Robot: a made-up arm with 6 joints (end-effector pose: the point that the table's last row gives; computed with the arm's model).
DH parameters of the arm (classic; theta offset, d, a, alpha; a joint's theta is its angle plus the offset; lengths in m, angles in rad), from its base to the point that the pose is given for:
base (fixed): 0 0 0 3.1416
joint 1: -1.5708 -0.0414 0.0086 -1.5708
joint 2: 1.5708 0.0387 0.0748 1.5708
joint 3: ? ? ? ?
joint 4: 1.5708 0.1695 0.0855 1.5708
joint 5: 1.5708 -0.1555 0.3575 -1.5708
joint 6: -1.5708 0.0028 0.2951 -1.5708
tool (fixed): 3.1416 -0.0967 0 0
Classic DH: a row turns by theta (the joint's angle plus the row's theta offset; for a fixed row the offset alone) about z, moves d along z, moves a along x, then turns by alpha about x.
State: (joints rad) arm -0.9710 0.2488 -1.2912 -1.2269 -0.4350 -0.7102
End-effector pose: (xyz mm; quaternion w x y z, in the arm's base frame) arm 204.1 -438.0 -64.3 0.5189 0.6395 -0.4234 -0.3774
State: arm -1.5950 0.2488 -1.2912 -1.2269 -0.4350 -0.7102
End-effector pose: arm 421.6 -236.2 -64.3 0.6097 0.7386 -0.2067 -0.1999
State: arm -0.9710 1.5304 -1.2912 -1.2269 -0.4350 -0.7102
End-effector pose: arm -129.9 -209.6 -395.5 0.4091 0.5015 0.0440 -0.7610
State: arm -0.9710 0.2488 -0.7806 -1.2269 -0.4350 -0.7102
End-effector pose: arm 234.8 -458.0 79.7 0.7133 0.4881 -0.3745 -0.3357
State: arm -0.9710 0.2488 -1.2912 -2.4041 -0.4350 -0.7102
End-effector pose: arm 113.9 -363.5 3.3 0.3984 0.4349 -0.1055 -0.8006
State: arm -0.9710 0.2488 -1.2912 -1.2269 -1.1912 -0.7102
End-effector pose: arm 224.5 -411.4 -123.2 0.2125 0.8415 -0.3452 -0.3572
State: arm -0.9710 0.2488 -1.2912 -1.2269 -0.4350 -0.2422
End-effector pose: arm 67.5 -476.3 -89.1 0.6030 0.7096 -0.2916 -0.2189
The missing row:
joint 3: -1.5708 -0.4012 0.0323 -1.5708
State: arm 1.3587 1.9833 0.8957 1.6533 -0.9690 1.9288
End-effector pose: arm 290.0 -790.9 -108.9 0.5149 -0.3362 -0.0506 0.7870
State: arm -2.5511 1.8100 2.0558 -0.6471 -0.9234 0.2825
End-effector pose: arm -417.0 365.2 -591.0 0.1740 0.6965 -0.6217 -0.3132
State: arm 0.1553 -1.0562 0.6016 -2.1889 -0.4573 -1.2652
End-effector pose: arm 2.2 98.6 632.5 0.0382 0.7708 0.5336 0.3459
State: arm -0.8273 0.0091 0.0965 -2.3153 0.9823 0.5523
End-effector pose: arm 582.6 -67.3 490.0 0.5137 -0.2125 0.4812 -0.6778
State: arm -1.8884 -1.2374 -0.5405 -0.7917 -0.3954 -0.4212
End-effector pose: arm -1.5 -292.7 543.4 0.4494 0.3290 -0.5828 0.5918
